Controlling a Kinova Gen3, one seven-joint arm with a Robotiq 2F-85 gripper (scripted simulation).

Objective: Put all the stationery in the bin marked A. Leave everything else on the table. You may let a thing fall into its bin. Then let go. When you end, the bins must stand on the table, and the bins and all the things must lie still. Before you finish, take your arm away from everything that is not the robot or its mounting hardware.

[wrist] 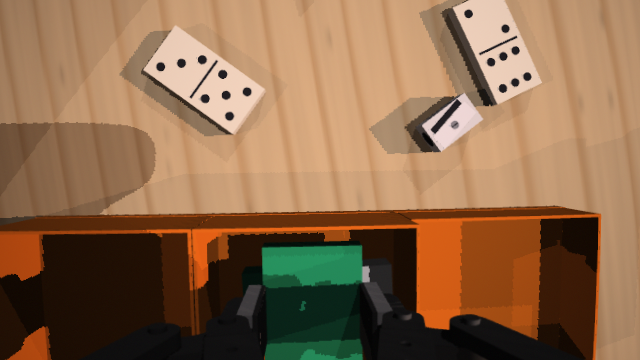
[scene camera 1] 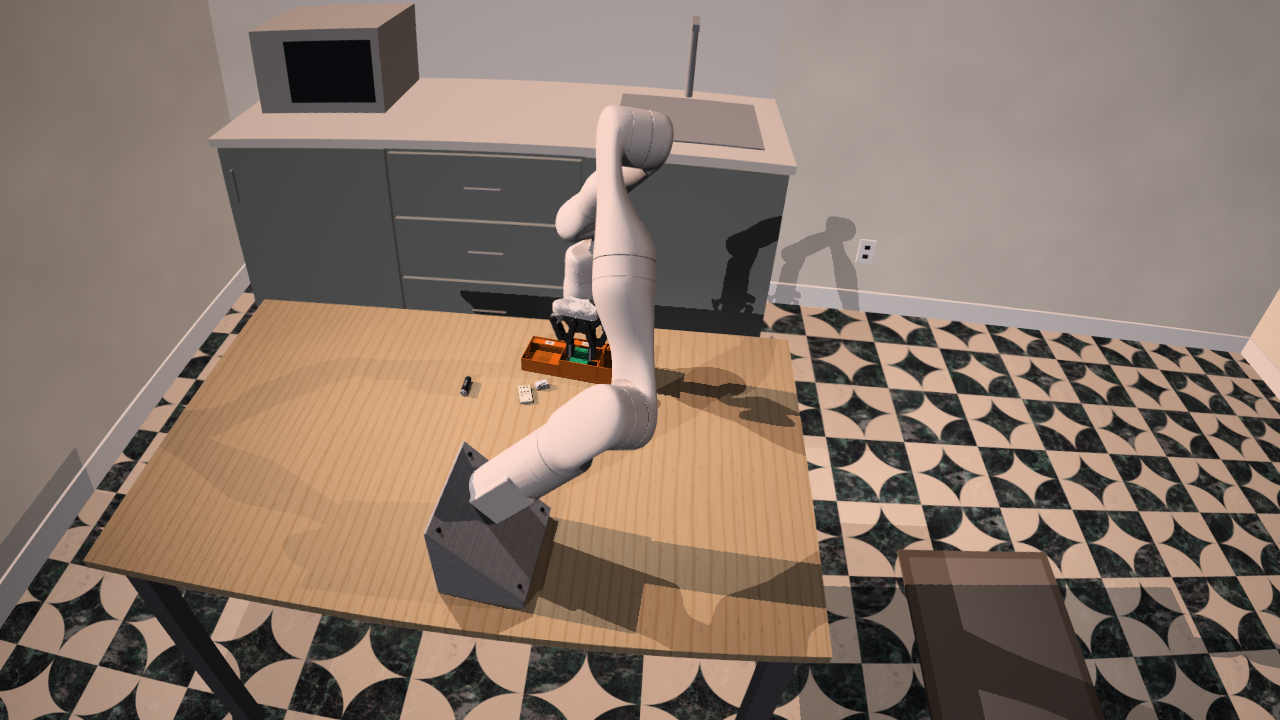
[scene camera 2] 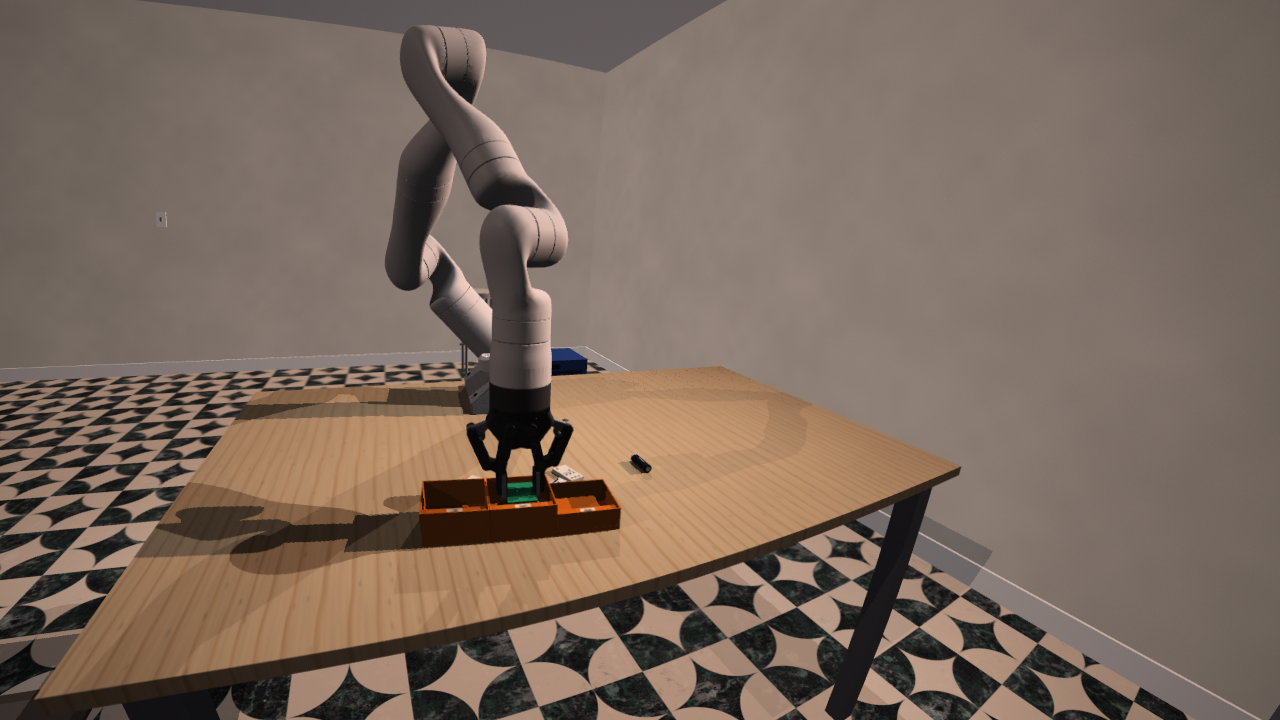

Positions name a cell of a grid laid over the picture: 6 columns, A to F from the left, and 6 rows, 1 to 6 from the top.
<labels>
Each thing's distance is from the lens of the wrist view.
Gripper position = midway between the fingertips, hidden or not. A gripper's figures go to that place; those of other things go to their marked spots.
my gripper (wrist: C6): 0.17 m
green block (wrist: C5): 0.16 m
bin (wrist: A5): 0.22 m
white pencil sharpener (wrist: E2): 0.20 m
domino (wrist: B2): 0.20 m
The marked spots on the white pencil sharpener and the green block are 0.10 m apart.
</labels>
